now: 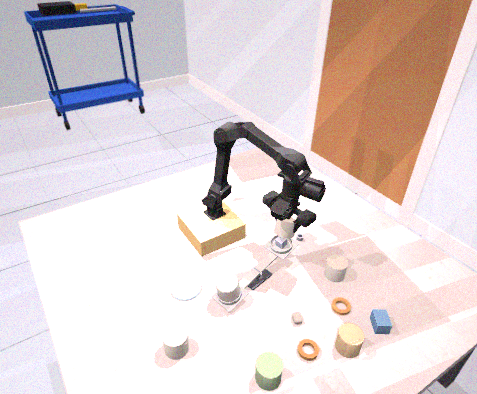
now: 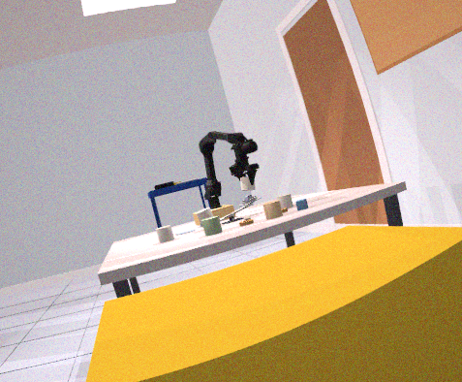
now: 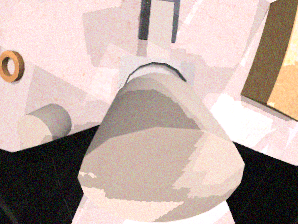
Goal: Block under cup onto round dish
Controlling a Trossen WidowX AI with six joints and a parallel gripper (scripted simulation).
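My gripper tip is now 40 mm past the dark object, 120 mm to the right of it and 140 mm above it. The rest, counted from my gripper tip: blue block (380 mm ahead, 40 mm to the left, 130 mm below); grey block (10 mm to the right, 60 mm below); round white dish (90 mm behind, 350 mm to the right, 150 mm below).
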